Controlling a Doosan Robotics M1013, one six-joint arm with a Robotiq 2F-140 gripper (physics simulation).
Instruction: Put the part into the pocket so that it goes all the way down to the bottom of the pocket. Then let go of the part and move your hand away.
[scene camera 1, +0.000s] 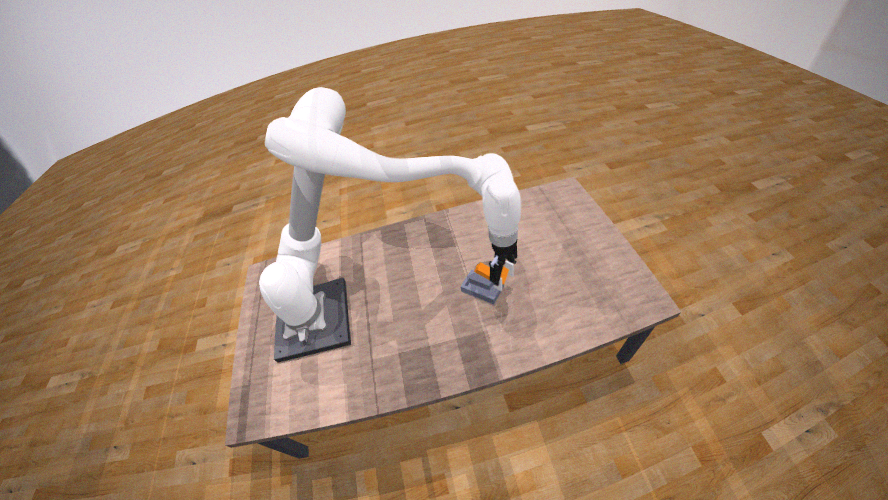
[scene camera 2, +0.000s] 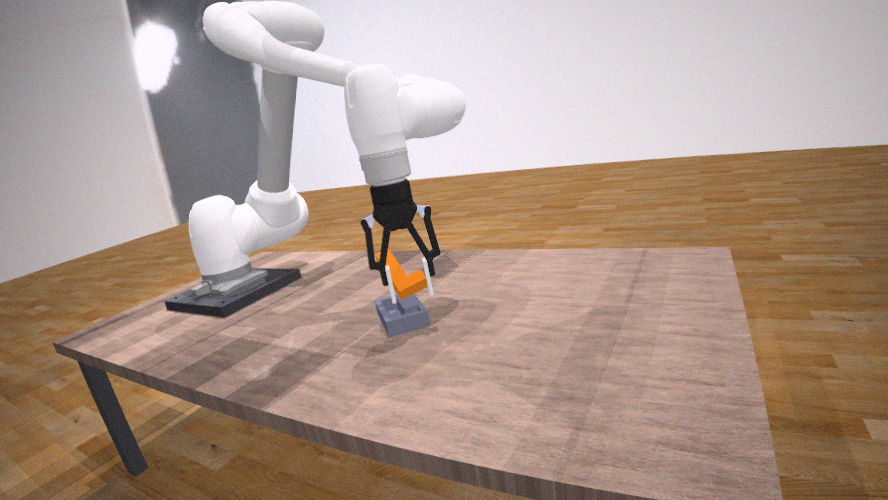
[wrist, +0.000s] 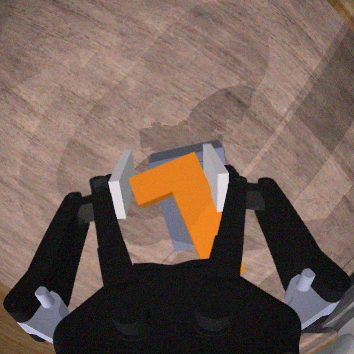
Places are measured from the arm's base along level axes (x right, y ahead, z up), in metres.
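Pixels of known places: gripper, between the fingertips: (scene camera 1: 504, 281) (scene camera 2: 412, 296) (wrist: 167, 161); arm's base, origin of its link: (scene camera 1: 305, 315) (scene camera 2: 230, 283) (wrist: 349, 308).
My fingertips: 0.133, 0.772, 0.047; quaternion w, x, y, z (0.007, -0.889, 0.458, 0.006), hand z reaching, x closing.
Observation:
For each thing: its middle in the pictures, then the offset to it from my fingertips, as dx, dy, dz. Level surfaces: height alone.
- orange L-shaped part, middle of its body: (wrist: 186, 225) (scene camera 2: 401, 270) (scene camera 1: 491, 270) -0.028, -0.036, +0.046
- grey pocket block, middle of its body: (wrist: 195, 199) (scene camera 2: 401, 312) (scene camera 1: 482, 286) -0.046, -0.070, -0.059
- wooden table, height of its surface: dz -0.077
My gripper (scene camera 1: 495, 278) (scene camera 2: 409, 287) (wrist: 167, 161) is shut on the orange L-shaped part (scene camera 1: 483, 269) (scene camera 2: 404, 281) (wrist: 182, 182). The part hangs tilted between the white finger pads, right over the grey pocket block (scene camera 1: 478, 288) (scene camera 2: 403, 317) (wrist: 173, 221). In scene camera 2 the part's low end reaches the top of the block. In the wrist view the part covers most of the pocket, and I cannot tell how deep it sits. The block rests on the wooden table (scene camera 1: 558, 261) (scene camera 2: 590, 348) (wrist: 70, 88).
The arm's dark base plate (scene camera 1: 335, 329) (scene camera 2: 248, 292) is bolted on the table at the left end. The table stands on a wooden floor (scene camera 1: 745, 155).

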